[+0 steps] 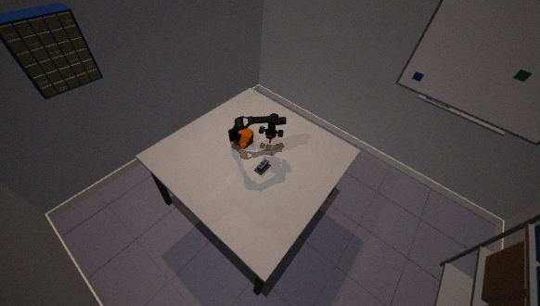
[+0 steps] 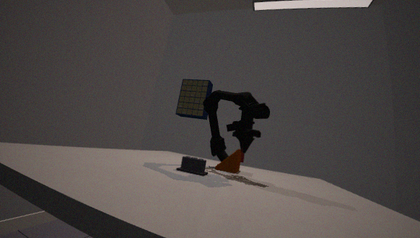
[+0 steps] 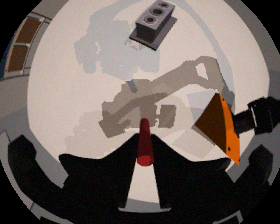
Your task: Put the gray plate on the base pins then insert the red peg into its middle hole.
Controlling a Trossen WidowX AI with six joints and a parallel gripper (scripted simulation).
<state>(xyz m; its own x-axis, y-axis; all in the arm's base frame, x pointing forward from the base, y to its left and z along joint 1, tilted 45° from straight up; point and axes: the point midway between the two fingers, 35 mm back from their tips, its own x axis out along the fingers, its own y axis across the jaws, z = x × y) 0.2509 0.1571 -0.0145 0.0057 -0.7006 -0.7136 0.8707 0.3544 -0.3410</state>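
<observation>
My gripper tip is now 19 cm to the left of the dark block, 9 cm short of it and 7 cm above it. Round my gripper tip: red peg right at my gripper tip.
</observation>
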